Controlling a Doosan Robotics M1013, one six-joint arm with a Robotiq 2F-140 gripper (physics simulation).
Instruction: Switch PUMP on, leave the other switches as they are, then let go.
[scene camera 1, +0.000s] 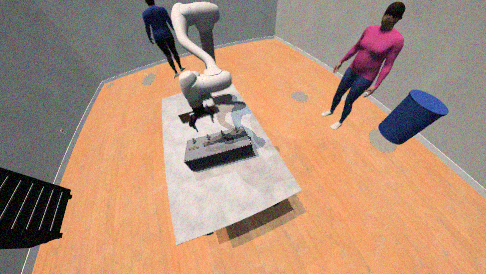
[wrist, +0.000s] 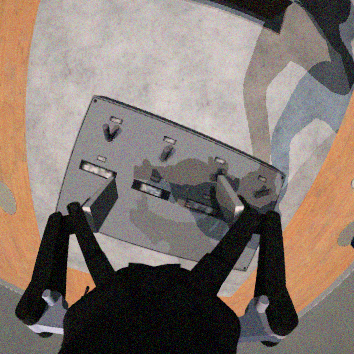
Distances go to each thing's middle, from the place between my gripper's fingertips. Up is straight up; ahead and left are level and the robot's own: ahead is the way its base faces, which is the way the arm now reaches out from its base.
The grey switch panel (scene camera 1: 204, 152) is 16 cm below my hand, 8 cm ahead of it and 5 cm to the left of it.
